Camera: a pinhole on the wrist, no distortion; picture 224 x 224 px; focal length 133.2 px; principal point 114.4 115.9 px. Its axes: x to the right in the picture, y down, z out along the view. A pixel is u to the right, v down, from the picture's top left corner.
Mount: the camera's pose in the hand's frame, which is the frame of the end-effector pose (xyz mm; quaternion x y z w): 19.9 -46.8 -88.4 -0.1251 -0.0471 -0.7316 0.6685
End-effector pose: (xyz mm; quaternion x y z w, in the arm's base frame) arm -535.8 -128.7 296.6 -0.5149 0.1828 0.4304 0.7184
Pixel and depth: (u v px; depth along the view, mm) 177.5 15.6 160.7
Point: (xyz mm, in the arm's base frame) -545.4 -85.6 437.5
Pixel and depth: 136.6 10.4 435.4
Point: -776.5 99.1 632.6
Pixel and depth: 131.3 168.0 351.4
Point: -454.1 175.5 271.1
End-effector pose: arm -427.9 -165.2 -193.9 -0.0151 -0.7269 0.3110 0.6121
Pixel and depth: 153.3 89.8 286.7
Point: -599.1 -304.9 -187.3
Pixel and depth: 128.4 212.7 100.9
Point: -443.1 -158.1 -83.6
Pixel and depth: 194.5 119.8 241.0
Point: -553.2 -330.0 -103.1
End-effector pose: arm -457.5 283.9 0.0 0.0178 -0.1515 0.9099 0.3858
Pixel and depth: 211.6 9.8 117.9
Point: -350.9 283.0 67.6
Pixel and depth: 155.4 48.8 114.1
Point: -408.4 286.9 42.9
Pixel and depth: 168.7 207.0 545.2
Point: -682.4 569.2 544.2
